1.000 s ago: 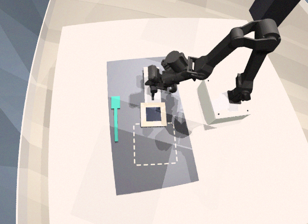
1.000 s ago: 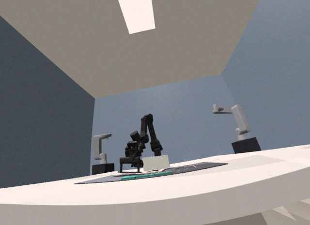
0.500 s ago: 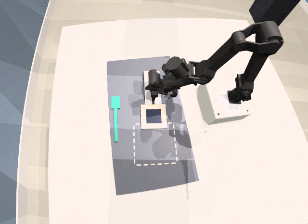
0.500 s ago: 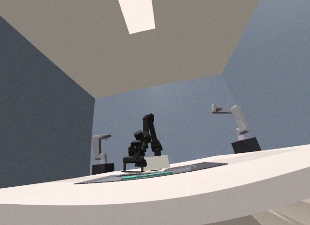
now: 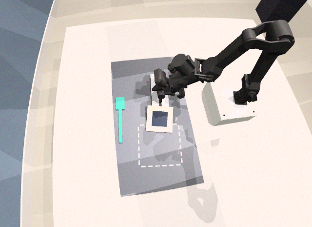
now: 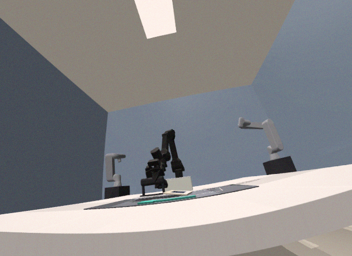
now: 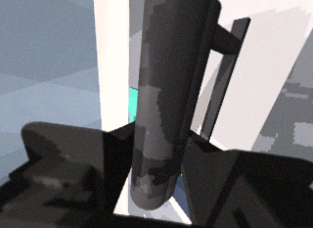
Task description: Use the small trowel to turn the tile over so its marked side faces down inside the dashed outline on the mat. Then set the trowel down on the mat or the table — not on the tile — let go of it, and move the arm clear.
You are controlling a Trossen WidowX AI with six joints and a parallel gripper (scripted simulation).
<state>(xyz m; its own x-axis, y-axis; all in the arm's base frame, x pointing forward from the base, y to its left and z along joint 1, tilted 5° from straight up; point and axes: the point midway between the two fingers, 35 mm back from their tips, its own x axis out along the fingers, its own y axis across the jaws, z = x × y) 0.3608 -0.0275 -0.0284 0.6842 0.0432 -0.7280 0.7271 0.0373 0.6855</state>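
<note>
Right now my gripper tip is 15 cm short of the teal trowel, 9 cm to the right of it and 6 cm above it. From my gripper tip the other things lie so: dark-handled float (3 cm behind, 1 cm below); tile (11 cm to the left, 5 cm below, 3 cm behind).
</note>
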